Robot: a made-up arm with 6 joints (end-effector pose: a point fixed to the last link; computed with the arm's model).
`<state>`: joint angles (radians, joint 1 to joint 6).
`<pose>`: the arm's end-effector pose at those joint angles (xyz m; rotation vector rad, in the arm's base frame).
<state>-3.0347 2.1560 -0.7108 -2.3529 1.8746 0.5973</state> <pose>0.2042 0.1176 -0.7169 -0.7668 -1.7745 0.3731</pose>
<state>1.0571 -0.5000 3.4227 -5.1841 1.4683 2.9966</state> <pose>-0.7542 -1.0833 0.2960 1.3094 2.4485 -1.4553</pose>
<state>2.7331 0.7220 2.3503 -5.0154 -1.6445 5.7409</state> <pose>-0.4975 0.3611 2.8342 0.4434 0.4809 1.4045</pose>
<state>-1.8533 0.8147 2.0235 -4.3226 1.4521 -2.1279</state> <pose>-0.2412 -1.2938 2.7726 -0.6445 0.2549 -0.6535</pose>
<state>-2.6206 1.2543 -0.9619 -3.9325 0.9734 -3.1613</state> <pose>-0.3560 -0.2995 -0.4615 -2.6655 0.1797 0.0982</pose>
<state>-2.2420 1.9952 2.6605 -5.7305 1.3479 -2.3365</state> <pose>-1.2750 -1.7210 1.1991 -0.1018 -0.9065 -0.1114</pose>
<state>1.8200 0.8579 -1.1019 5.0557 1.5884 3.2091</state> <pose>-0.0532 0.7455 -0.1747 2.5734 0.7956 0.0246</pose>
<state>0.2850 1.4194 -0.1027 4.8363 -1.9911 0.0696</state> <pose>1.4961 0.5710 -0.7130 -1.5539 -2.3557 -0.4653</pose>
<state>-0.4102 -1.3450 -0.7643 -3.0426 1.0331 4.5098</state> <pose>0.0982 -0.0557 1.7119 -1.2901 0.7078 -0.0828</pose>
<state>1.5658 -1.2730 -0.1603 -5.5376 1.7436 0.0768</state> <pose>-0.0977 -0.7543 2.2886 1.2456 -2.7866 0.4283</pose>
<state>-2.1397 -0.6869 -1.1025 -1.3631 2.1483 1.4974</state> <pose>-0.4714 -0.5234 1.1257 0.2918 -0.4202 2.0173</pose>
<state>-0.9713 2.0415 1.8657 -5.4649 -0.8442 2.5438</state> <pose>1.4779 -2.2985 -0.1538 -1.9670 1.9098 1.2080</pose>
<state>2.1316 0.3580 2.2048 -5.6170 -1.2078 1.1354</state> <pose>0.0889 0.0111 3.0373 -0.3810 -1.0272 0.9748</pose>
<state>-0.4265 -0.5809 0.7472 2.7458 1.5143 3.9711</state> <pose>-0.2904 0.1913 2.9575 -0.7315 0.1690 0.0373</pose>
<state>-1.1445 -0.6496 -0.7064 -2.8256 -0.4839 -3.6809</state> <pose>0.4124 -0.8589 1.6822 -0.0207 -0.4610 -0.9307</pose>
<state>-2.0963 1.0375 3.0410 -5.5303 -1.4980 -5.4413</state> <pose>-0.2761 -0.2851 2.3769 -0.6361 0.7122 -2.8766</pose>
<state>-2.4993 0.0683 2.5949 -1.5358 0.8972 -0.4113</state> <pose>0.9239 0.8283 2.3841 -1.0030 -1.4481 0.9211</pose>
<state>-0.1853 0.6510 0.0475 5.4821 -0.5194 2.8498</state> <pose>2.2136 -0.3640 0.7286 -1.6712 0.3640 1.0322</pose>
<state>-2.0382 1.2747 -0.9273 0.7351 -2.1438 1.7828</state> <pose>-0.3280 -0.4742 -0.3674 1.4069 0.2552 2.3488</pose>
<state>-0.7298 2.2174 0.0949 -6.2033 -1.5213 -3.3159</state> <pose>0.2825 -0.2677 -1.5475 0.6775 -0.0517 2.4637</pose>
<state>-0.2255 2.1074 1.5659 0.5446 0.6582 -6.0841</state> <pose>2.5897 -0.5484 -0.6596 -0.6569 -0.0712 0.0803</pose>
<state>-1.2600 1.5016 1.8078 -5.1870 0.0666 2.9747</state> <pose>0.8484 -2.6140 1.3007 1.6803 -1.3743 -0.3230</pose>
